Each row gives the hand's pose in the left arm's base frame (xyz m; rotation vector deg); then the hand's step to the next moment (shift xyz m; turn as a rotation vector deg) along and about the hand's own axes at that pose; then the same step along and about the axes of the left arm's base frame.
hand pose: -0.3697 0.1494 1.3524 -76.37 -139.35 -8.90
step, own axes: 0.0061 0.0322 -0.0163 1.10 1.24 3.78
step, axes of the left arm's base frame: 0.0281 0.0182 0.0149 -0.49 2.56 -3.20
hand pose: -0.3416 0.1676 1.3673 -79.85 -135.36 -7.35
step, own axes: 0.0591 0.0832 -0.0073 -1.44 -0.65 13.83
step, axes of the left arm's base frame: 0.0482 0.0882 0.0192 -3.90 2.27 -13.17
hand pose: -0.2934 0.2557 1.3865 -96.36 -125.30 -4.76
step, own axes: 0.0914 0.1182 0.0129 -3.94 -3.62 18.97
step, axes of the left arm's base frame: 0.0886 0.1210 -0.0031 -7.50 0.53 -18.22
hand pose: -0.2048 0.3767 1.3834 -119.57 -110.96 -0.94
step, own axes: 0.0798 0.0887 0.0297 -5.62 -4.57 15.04
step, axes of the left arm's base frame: 0.0886 0.0797 -0.0302 -7.84 -1.92 -14.61
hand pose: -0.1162 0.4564 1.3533 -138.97 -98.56 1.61
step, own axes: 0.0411 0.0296 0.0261 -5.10 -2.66 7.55
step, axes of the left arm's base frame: 0.0385 0.0323 -0.0267 -5.04 -2.98 -7.47
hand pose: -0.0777 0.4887 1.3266 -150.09 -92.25 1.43
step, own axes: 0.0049 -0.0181 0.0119 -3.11 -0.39 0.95
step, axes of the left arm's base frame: -0.0145 0.0131 -0.0106 -1.80 -2.55 -0.99
